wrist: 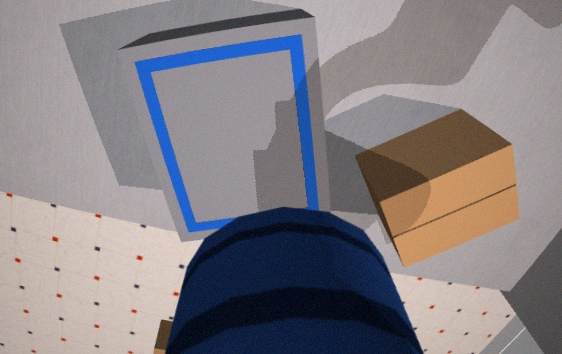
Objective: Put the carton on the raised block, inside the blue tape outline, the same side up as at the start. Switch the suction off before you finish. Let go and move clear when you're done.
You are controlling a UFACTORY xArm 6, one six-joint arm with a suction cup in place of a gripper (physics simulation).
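Observation:
The carton is an orange-brown box with a thin dark seam across its lit top face. It sits on the grey surface at the right of the wrist view, beside the raised block and apart from it. The block is grey, and the blue tape outline runs around its top; part of the lower edge is hidden behind the suction cup. My suction cup is dark blue and reaches up from the bottom middle, in front of the block's lower edge. No carton shows on it, and it is apart from the carton at the right.
A cream sheet with red and dark dots lies along the lower part. A piece of another brown box shows at the cup's lower left, mostly hidden. A dark grey area is at the lower right. Arm shadows cross the block and carton.

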